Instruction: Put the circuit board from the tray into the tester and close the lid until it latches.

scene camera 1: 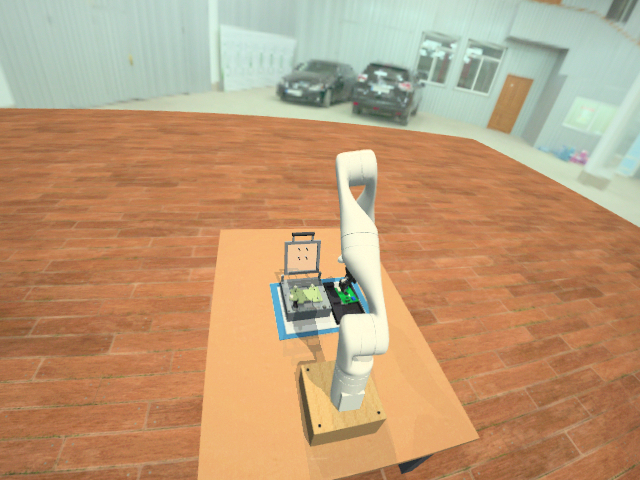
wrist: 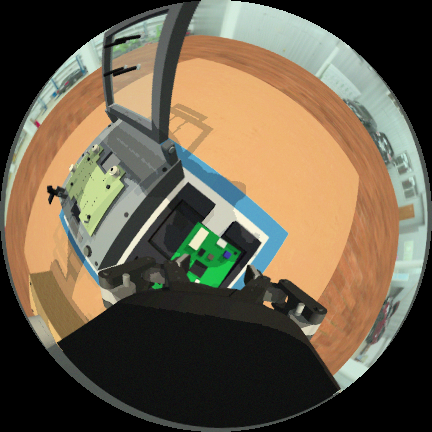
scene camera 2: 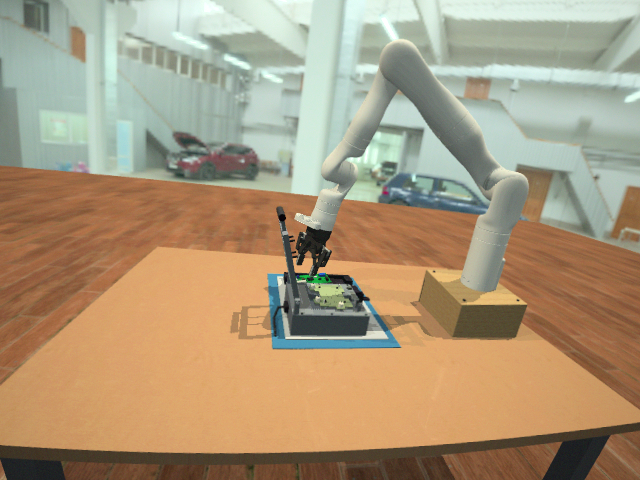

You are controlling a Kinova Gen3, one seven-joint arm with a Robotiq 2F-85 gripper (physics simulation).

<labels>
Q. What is my gripper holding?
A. Nothing.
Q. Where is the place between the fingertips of my gripper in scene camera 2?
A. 304, 270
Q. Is my gripper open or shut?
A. Open.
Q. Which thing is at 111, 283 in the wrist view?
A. My gripper.
</labels>
